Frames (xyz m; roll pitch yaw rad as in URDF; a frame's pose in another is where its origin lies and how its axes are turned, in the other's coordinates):
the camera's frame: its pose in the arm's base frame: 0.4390 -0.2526 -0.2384 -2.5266 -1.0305 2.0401
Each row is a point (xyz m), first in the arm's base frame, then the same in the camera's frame.
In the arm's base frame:
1: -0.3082 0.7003 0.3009
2: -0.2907 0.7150 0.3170
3: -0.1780 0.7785 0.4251
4: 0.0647 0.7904 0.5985
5: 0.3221 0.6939 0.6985
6: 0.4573 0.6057 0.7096
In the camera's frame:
1: 1.0735 0.2353 0.7412
2: 1.0900 0.2513 0.7253
3: 1.1856 0.3276 0.6093
4: 1.2833 0.4083 0.3390
5: 1.2649 0.4303 0.0479
6: 1.2025 0.4237 -0.1013

